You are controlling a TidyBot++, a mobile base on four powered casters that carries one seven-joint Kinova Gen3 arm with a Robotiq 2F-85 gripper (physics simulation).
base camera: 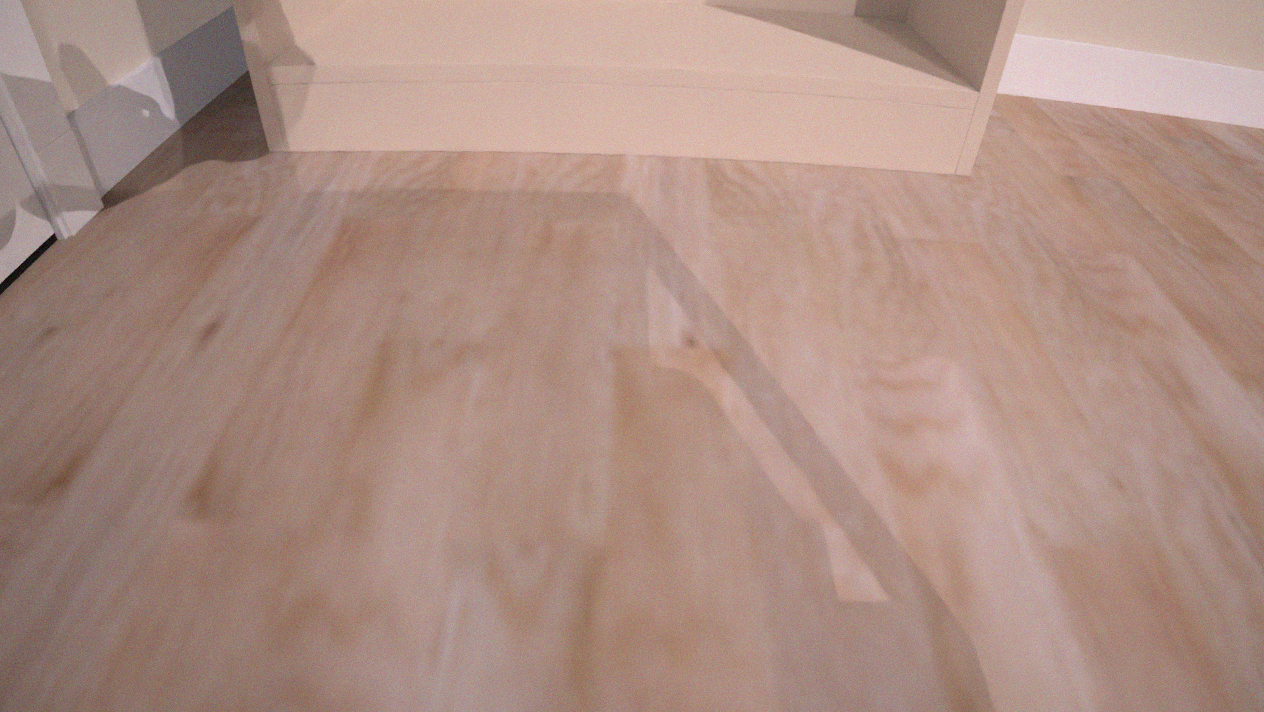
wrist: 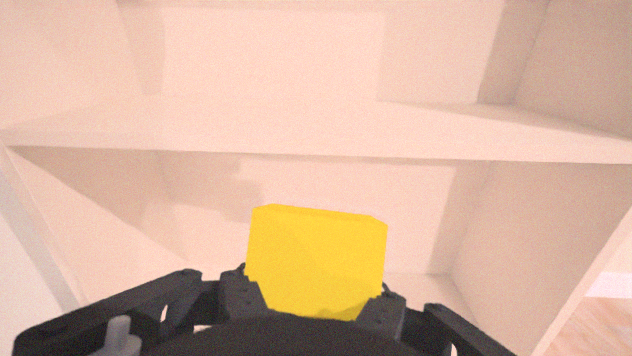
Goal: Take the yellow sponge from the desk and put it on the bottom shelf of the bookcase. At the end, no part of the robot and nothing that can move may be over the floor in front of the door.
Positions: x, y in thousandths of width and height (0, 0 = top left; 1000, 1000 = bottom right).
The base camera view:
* pale bookcase: 723, 131
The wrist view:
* my gripper: 494, 782
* yellow sponge: 491, 737
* pale bookcase: 809, 692
